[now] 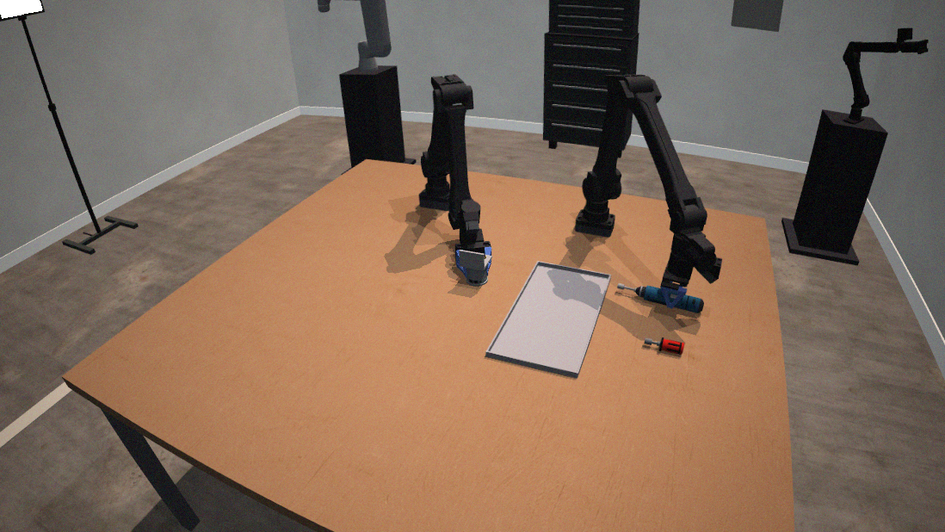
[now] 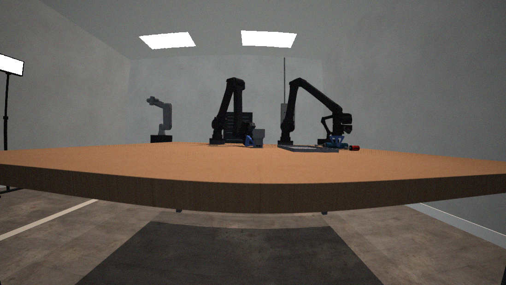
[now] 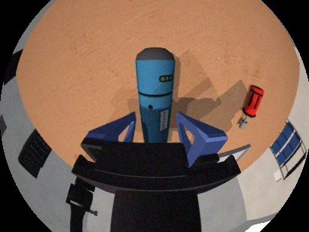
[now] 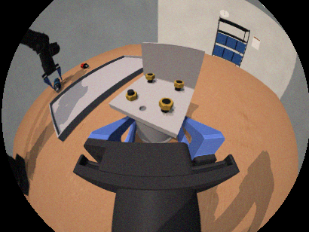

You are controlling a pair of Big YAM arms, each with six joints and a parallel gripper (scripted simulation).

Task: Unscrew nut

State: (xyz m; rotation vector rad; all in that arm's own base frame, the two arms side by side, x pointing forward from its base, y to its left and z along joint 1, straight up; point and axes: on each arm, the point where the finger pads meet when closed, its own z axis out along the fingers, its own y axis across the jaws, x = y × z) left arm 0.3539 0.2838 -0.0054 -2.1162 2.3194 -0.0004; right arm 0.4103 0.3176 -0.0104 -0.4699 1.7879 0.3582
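Now: the joint module 1 cm above my right hand. Round my right hand: flat grey tray 8 cm ahead, 25 cm to the left, 2 cm below; then red-handled tool 13 cm ahead, 54 cm to the left, 1 cm below; then grey bracket 5 cm above.
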